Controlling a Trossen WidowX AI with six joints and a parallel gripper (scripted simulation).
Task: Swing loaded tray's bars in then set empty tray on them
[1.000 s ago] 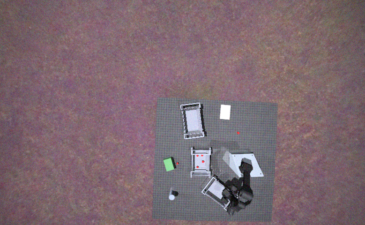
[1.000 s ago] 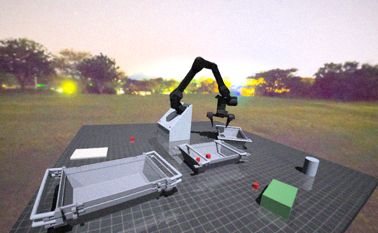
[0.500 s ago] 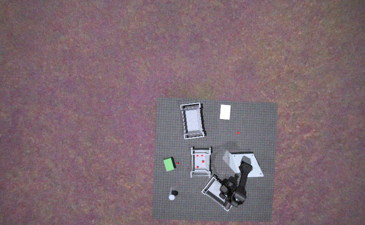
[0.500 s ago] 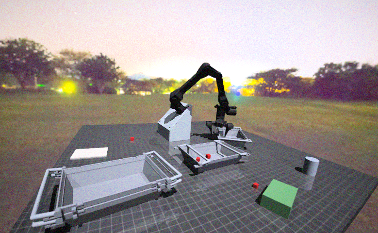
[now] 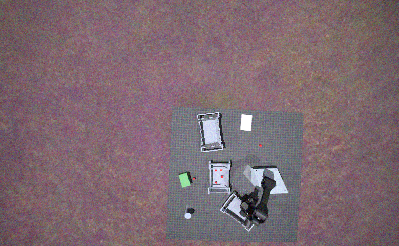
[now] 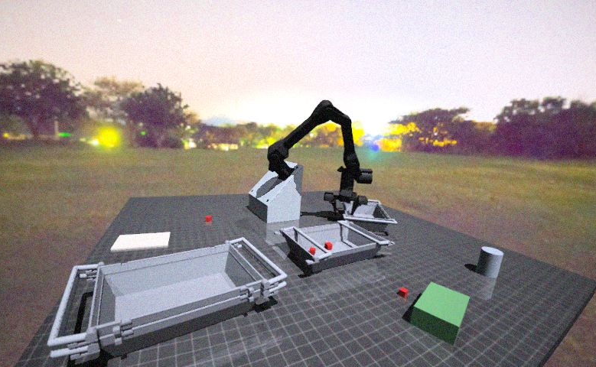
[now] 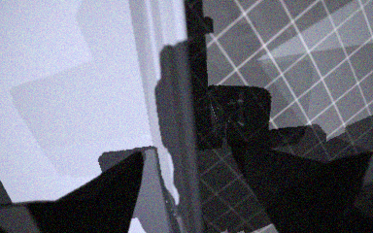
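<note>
Now: gripper tip 60 mm short of the grey tray, 70 mm to the right of it and 30 mm below it. From my gripper tip the other things lie so: grey cylinder: 550 mm ahead, 60 mm to the left, 20 mm above; white slab: 60 mm behind, 770 mm to the right, 10 mm below; green block: 570 mm ahead, 260 mm to the right, 10 mm above.
</note>
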